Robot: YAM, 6 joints.
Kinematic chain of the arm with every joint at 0, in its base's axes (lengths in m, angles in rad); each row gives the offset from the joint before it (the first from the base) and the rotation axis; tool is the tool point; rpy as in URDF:
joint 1: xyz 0 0 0.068 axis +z
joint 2: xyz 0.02 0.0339 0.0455 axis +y
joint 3: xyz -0.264 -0.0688 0 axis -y
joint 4: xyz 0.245 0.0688 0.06 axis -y
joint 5: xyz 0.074 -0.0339 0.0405 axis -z
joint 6: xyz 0.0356 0 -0.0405 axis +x
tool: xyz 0 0 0 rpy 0 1.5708 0
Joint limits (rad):
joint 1: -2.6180..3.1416
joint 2: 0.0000..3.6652
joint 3: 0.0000..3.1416
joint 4: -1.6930..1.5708
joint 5: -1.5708..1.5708
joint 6: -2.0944..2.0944
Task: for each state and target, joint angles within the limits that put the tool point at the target. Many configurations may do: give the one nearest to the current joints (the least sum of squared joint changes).
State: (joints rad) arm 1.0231 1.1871 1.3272 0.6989 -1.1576 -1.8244
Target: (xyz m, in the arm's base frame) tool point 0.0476 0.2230 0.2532
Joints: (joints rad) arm 1.2115 1.1237 0.5100 0.5395 -1.2558 -1.8244
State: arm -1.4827 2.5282 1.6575 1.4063 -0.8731 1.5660
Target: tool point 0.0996 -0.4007 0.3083
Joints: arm -1.3983 1.9848 1.2604 1.5708 -0.9682 1.5660
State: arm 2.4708 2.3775 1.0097 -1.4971 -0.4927 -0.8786
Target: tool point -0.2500 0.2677 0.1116
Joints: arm 2.2753 2.2441 1.5401 -1.3016 -0.5011 -0.8786
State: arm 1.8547 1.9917 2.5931 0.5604 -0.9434 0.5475
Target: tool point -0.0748 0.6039 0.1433
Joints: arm 1.6488 2.7766 2.2926 0.4475 -0.8842 0.5475
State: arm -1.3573 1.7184 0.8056 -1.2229 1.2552 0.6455
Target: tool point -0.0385 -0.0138 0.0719
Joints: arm -1.8498 1.9386 0.0799 -0.8554 1.2024 0.6455
